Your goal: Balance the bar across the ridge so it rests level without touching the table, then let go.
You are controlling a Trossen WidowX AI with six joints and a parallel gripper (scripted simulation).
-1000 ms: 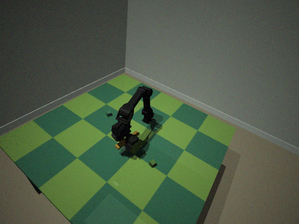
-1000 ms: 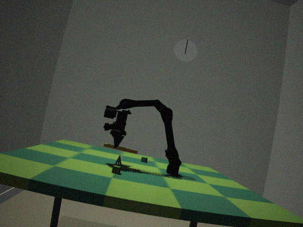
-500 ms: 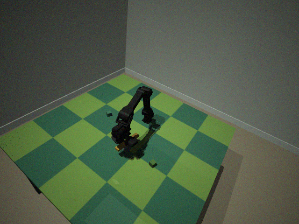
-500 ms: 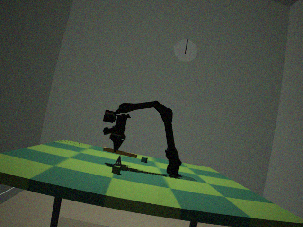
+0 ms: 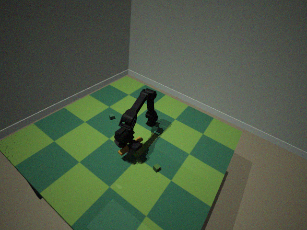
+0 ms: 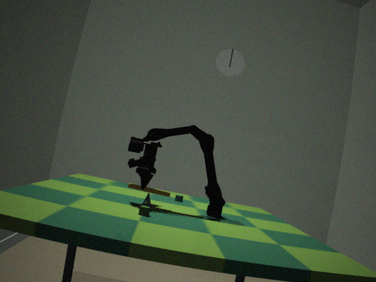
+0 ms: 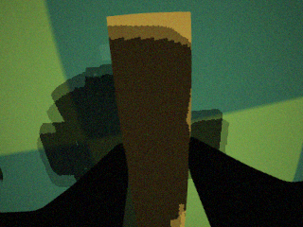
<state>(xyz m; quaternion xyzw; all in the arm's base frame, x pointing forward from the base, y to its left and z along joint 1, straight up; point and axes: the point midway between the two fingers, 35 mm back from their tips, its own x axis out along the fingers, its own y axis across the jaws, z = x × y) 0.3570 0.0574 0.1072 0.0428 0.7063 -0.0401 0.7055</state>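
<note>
The bar lies 30 mm behind my gripper tip.
</note>
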